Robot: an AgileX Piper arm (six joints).
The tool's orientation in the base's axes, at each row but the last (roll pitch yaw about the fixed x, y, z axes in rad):
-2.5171, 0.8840, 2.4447
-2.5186, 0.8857, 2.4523
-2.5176, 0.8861, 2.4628
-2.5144, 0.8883, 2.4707
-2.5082, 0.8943, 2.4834
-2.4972, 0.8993, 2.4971
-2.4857, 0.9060, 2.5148
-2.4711, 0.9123, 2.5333
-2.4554, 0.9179, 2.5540
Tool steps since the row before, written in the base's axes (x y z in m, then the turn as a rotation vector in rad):
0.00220, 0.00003, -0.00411, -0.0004, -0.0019, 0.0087
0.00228, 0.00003, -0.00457, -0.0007, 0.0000, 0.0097
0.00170, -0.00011, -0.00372, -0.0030, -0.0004, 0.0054
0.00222, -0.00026, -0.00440, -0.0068, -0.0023, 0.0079
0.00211, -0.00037, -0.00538, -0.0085, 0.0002, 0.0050
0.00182, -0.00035, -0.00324, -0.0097, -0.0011, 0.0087
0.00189, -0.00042, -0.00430, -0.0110, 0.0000, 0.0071
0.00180, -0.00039, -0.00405, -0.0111, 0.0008, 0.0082
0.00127, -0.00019, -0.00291, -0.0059, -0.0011, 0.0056
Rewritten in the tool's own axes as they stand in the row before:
0.00212, 0.00344, 0.00232, -0.0073, -0.0042, -0.0029
0.00244, 0.00367, 0.00258, -0.0072, -0.0042, -0.0051
0.00200, 0.00280, 0.00221, -0.0029, -0.0047, -0.0028
0.00222, 0.00345, 0.00275, -0.0037, -0.0096, -0.0029
0.00301, 0.00367, 0.00332, 0.0004, -0.0091, -0.0038
0.00150, 0.00264, 0.00217, -0.0024, -0.0119, -0.0047
0.00229, 0.00308, 0.00274, -0.0001, -0.0121, -0.0051
0.00216, 0.00293, 0.00255, -0.0006, -0.0123, -0.0063
0.00161, 0.00213, 0.00174, -0.0018, -0.0076, -0.0026

